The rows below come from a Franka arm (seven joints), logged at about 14 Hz.
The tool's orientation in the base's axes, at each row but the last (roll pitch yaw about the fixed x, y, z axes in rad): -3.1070 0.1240 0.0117; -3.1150 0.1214 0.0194; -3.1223 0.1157 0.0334; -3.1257 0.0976 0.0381; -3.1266 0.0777 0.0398; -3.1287 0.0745 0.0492
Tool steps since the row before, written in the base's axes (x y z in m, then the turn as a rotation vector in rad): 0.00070 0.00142 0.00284 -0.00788 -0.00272 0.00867; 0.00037 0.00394 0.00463 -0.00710 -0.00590 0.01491; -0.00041 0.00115 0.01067 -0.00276 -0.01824 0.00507; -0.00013 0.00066 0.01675 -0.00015 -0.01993 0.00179; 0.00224 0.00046 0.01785 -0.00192 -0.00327 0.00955; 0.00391 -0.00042 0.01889 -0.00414 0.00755 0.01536
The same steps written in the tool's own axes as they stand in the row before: 0.00036 -0.00151 -0.00286 -0.00892 0.00236 -0.00771; -0.00012 -0.00405 -0.00454 -0.00897 0.00539 -0.01408; -0.00160 -0.00137 -0.01053 -0.00393 0.01804 -0.00500; -0.00174 -0.00093 -0.01665 -0.00108 0.01988 -0.00201; 0.00086 -0.00064 -0.01796 -0.00278 0.00305 -0.00941; 0.00247 0.00037 -0.01913 -0.00490 -0.00794 -0.01494
